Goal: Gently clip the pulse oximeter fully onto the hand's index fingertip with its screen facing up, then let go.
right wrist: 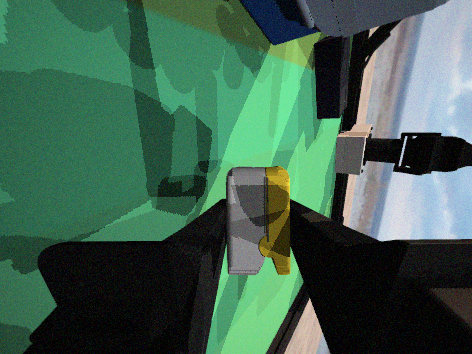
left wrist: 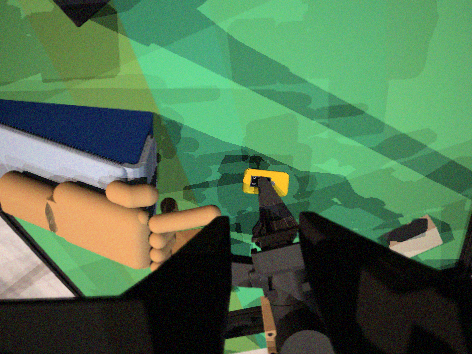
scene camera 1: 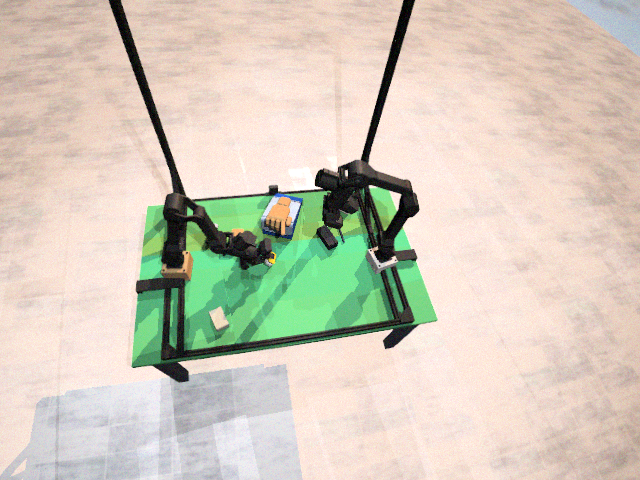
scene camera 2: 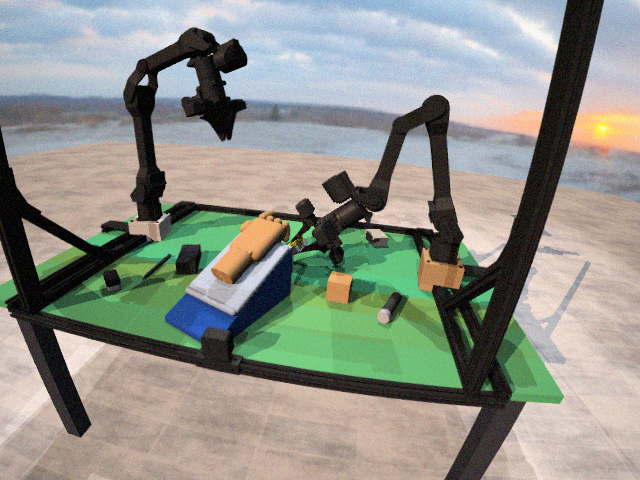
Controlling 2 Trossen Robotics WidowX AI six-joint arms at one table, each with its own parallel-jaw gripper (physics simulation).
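Places are measured from the left arm's base along level axes (x back, y right, z up), in centimetres.
Pixels of known places: left gripper, fingertip midpoint: [left wrist: 264, 227] [scene camera 1: 323, 218] [scene camera 2: 226, 140]; right gripper, fingertip midpoint: [right wrist: 255, 205] [left wrist: 261, 177] [scene camera 1: 271, 258] [scene camera 2: 294, 246]; left arm's base, link origin: [right wrist: 366, 149] [scene camera 1: 383, 255] [scene camera 2: 149, 217]; right arm's base, link origin: [scene camera 1: 175, 261] [scene camera 2: 442, 257].
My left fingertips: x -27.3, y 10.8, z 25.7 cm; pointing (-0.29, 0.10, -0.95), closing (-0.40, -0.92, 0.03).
Observation:
Ahead of a thing's pixels: the offset from my left fingertips to its top centre.
The yellow-and-grey pulse oximeter @(dx -19.5, dy +4.5, dz -23.6 cm) [scene camera 1: 272, 258] [scene camera 2: 296, 242] [left wrist: 281, 182] [right wrist: 246, 220] is clamped in my right gripper [scene camera 1: 269, 256] [right wrist: 255, 205], yellow face up in the left wrist view, its small dark screen partly covered by a finger. It is low over the table, apart from the hand [scene camera 1: 280, 208] [scene camera 2: 253, 242] [left wrist: 100, 215]. The hand lies on a blue wedge [scene camera 2: 263, 304] [left wrist: 100, 131] with a pale pad; its index finger [left wrist: 186, 219] sticks out and is bare. My left gripper [scene camera 2: 225, 138] hangs high, fingers parted and empty.
An orange block @(dx -29.1, dy +21.6, dz -26.6 cm) [scene camera 2: 339, 287] and a dark cylinder @(dx -39.7, dy +27.6, dz -28.8 cm) [scene camera 2: 391, 307] lie right of the wedge in scene camera 2. A black block @(dx +9.1, dy +8.5, dz -28.1 cm) [scene camera 1: 326, 237] [scene camera 2: 188, 259], a pen @(dx +17.1, dy +11.1, dz -30.6 cm) [scene camera 2: 156, 266] and a small black item @(dx +24.1, dy +21.2, dz -28.3 cm) [scene camera 2: 111, 280] lie left. A cream block @(dx -46.3, dy -12.4, dz -28.6 cm) [scene camera 1: 218, 318] [scene camera 2: 377, 237] is farther off.

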